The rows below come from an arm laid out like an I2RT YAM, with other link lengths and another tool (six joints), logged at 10 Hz.
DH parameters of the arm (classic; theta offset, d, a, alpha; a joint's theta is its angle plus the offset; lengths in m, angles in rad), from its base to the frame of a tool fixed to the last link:
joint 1: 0 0.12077 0.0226 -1.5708
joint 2: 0 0 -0.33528 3.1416
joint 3: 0.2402 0 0.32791 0
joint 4: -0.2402 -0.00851 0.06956 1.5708
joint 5: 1.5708 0.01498 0 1.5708
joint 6: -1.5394 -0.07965 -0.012 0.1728
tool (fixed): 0 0.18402 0 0
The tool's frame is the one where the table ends.
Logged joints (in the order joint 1, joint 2, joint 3, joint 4, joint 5, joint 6), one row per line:
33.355 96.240 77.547 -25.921 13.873 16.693
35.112 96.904 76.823 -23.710 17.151 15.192
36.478 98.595 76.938 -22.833 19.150 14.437
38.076 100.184 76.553 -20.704 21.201 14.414
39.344 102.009 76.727 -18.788 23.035 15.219
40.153 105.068 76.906 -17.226 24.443 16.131
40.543 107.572 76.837 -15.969 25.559 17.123
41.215 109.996 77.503 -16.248 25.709 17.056
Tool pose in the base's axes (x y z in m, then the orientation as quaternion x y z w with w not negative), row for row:
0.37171 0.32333 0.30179 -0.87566 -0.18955 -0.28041 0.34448
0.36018 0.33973 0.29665 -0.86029 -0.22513 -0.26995 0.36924
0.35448 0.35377 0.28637 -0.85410 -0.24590 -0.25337 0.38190
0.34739 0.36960 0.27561 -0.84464 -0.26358 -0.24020 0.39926
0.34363 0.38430 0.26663 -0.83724 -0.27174 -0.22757 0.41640
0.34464 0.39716 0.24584 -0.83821 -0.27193 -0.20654 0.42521
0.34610 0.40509 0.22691 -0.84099 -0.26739 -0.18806 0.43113
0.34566 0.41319 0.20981 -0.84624 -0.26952 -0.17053 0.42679
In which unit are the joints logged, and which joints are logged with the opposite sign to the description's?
The joints are logged in degrees. Opposite sign: joint 5.
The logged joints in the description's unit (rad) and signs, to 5 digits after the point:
0.58215 1.67970 1.35345 -0.45241 -0.24213 0.29135
0.61282 1.69129 1.34081 -0.41382 -0.29934 0.26515
0.63666 1.72081 1.34282 -0.39851 -0.33423 0.25197
0.66455 1.74854 1.33610 -0.36135 -0.37003 0.25157
0.68668 1.78039 1.33914 -0.32791 -0.40204 0.26562
0.70080 1.83378 1.34226 -0.30065 -0.42661 0.28154
0.70761 1.87749 1.34106 -0.27871 -0.44609 0.29885
0.71934 1.91979 1.35268 -0.28358 -0.44871 0.29768

